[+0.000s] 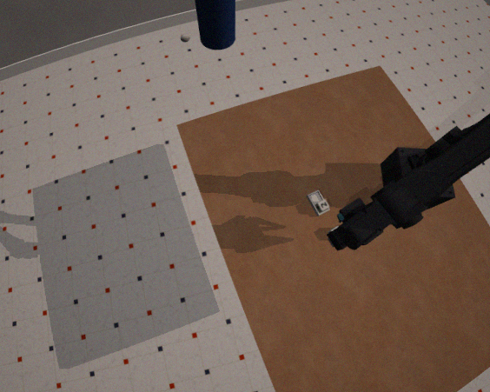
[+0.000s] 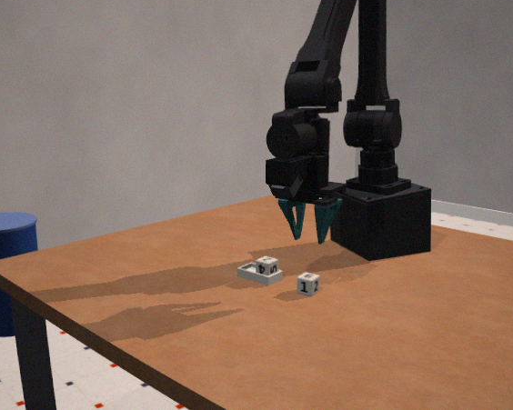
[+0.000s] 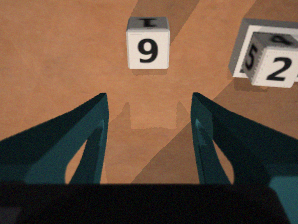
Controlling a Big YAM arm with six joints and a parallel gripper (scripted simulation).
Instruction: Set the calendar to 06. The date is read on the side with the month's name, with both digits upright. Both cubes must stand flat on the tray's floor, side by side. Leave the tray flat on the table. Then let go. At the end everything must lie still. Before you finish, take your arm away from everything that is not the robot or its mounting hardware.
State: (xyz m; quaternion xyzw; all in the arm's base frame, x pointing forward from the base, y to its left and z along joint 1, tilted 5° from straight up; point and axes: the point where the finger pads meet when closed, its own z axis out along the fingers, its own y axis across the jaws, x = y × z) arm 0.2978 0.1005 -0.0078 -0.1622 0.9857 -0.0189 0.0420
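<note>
My gripper is now 9 cm above the white digit cube. Also, from my hand: white tray 2 cm ahead, 10 cm to the right, 9 cm below.
</note>
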